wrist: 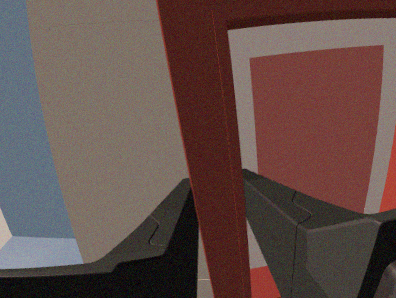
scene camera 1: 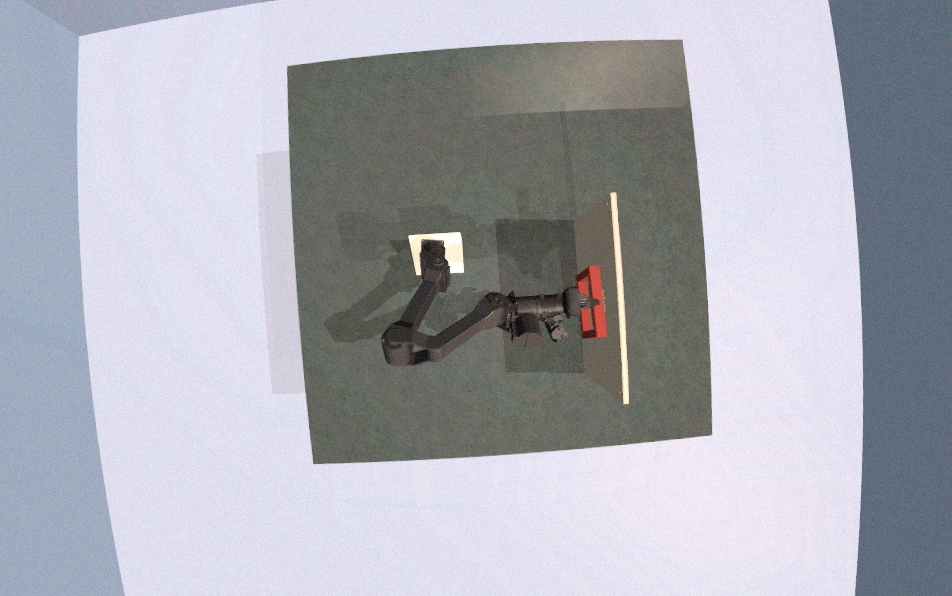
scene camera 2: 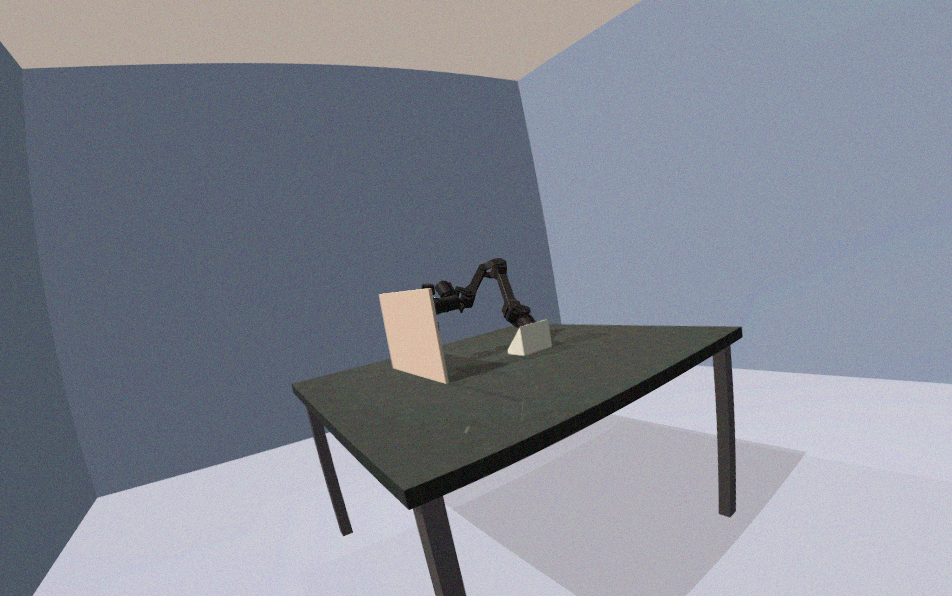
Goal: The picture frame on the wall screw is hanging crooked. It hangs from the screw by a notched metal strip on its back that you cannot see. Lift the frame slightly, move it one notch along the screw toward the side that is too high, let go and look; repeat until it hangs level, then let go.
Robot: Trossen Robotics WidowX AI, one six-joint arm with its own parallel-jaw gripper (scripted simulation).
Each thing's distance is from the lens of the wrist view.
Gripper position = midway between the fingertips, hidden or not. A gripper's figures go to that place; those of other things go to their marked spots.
my gripper (wrist: 215, 182): 10 cm
picture frame (wrist: 297, 98): 11 cm
